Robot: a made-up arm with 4 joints. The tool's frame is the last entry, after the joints. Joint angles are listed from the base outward.
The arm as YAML. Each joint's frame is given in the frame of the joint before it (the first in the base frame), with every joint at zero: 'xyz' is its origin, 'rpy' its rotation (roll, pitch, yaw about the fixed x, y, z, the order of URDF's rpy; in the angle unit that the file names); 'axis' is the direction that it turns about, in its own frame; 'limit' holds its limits. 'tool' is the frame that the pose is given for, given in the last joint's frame.
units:
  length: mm
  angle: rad
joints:
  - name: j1
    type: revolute
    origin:
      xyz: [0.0, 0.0, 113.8]
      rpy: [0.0, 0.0, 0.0]
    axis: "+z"
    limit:
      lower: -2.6
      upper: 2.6
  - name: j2
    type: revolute
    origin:
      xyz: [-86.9, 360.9, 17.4]
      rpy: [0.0, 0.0, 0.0]
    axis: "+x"
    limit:
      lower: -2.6
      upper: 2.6
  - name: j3
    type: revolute
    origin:
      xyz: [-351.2, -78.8, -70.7]
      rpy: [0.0, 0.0, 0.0]
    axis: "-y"
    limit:
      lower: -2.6
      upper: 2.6
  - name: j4
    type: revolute
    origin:
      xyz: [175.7, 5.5, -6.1]
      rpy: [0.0, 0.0, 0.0]
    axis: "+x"
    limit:
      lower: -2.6
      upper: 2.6
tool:
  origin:
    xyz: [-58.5, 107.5, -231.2]
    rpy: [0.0, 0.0, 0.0]
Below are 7 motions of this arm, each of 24 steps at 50 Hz.
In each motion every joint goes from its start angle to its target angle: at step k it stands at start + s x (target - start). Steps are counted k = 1, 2, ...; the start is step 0. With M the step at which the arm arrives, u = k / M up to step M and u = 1 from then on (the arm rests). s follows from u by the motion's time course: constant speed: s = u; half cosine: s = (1 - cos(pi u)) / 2; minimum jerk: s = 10 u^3 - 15 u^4 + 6 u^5.
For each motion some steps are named. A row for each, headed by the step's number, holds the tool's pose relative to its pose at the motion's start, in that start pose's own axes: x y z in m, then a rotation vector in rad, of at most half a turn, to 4 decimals.
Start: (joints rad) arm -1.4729 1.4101 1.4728 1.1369
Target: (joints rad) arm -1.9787 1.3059 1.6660 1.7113
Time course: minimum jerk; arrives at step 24
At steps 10, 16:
10: -0.0798 -0.0124 -0.0157 0.1647 -0.0465 0.2376
16: -0.1950 -0.0635 -0.0367 0.3599 -0.0337 0.5518

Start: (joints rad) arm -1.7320 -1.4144 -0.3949 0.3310
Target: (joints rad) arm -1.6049 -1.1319 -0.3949 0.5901
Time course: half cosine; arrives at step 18
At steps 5, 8, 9, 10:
5: -0.0010 0.0214 -0.0024 0.0913 -0.0129 0.0295
8: -0.0041 0.0481 -0.0025 0.2104 -0.0269 0.0706
9: -0.0058 0.0574 -0.0018 0.2543 -0.0312 0.0864
10: -0.0077 0.0664 -0.0006 0.2980 -0.0350 0.1025

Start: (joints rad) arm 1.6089 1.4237 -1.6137 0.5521
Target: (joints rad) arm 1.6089 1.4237 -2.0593 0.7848
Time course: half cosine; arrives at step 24
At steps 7, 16, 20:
7: -0.0123 0.0053 -0.0031 0.0455 0.0732 -0.0474
16: -0.0417 0.0215 -0.0055 0.1729 0.2685 -0.1997
20: -0.0493 0.0268 -0.0047 0.2140 0.3289 -0.2556

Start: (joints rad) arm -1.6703 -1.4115 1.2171 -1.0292
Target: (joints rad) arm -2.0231 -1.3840 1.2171 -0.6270
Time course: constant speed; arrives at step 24
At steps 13, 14, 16, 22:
13: 0.0426 0.0892 0.0093 0.1926 0.1342 0.1351
14: 0.0453 0.0961 0.0102 0.2072 0.1457 0.1443
16: 0.0505 0.1098 0.0119 0.2362 0.1694 0.1621
22: 0.0644 0.1506 0.0175 0.3223 0.2444 0.2109

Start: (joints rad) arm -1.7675 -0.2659 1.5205 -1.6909
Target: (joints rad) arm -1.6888 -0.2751 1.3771 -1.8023
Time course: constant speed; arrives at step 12
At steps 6, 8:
6: -0.0077 -0.0054 -0.0181 -0.0183 -0.0168 0.0594
8: -0.0100 -0.0071 -0.0240 -0.0245 -0.0237 0.0789

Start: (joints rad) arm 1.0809 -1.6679 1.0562 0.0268
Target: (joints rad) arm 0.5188 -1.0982 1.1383 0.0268
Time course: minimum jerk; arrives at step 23
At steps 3, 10, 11, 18, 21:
3: 0.0036 0.0007 -0.0012 0.0059 0.0084 -0.0087
10: 0.0751 0.0115 -0.0333 0.1009 0.1773 -0.1947
11: 0.0904 0.0133 -0.0427 0.1160 0.2149 -0.2387
18: 0.1720 0.0194 -0.1135 0.1584 0.4323 -0.5094
21: 0.1820 0.0197 -0.1256 0.1578 0.4624 -0.5492

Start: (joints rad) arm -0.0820 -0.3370 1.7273 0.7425
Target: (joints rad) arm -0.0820 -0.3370 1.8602 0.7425
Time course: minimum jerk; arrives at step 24
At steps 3, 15, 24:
3: 0.0002 0.0002 0.0002 0.0000 -0.0016 0.0014
15: 0.0094 0.0079 0.0087 0.0000 -0.0710 0.0651
24: 0.0127 0.0111 0.0121 0.0000 -0.0979 0.0899

